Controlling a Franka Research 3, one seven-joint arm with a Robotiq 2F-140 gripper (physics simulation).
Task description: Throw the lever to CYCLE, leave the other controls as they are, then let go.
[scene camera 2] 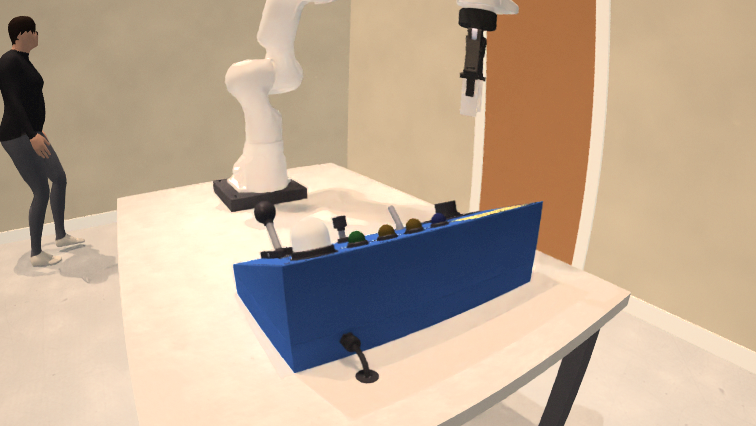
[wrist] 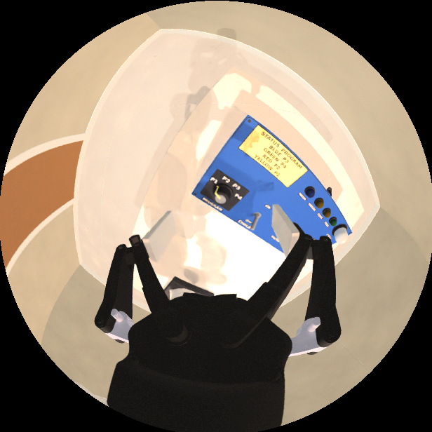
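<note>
The blue control panel (scene camera 2: 412, 280) (wrist: 231, 159) stands on the table. The lever (scene camera 2: 265, 212), a black ball on a grey rod, rises upright with a slight tilt at the panel's left end in the scene view. In the wrist view the right finger largely hides that area, and the CYCLE label cannot be read. My gripper (scene camera 2: 469, 103) (wrist: 221, 217) is open and empty, high above the panel's opposite end, well away from the lever. The program dial (scene camera 2: 445, 209) (wrist: 221, 194) has its yellow mark near P1. The CHECK toggle (scene camera 2: 395, 218) (wrist: 256, 220) sits beside it.
A white dome (scene camera 2: 310, 236) (wrist: 341, 234) is next to the lever. A small black-topped control (scene camera 2: 339, 224) stands nearby. Lamps include a green one (scene camera 2: 356, 238) (wrist: 333, 221) and a blue one (scene camera 2: 438, 219) (wrist: 310, 191). A person (scene camera 2: 22, 95) stands beyond the table (scene camera 2: 174, 328).
</note>
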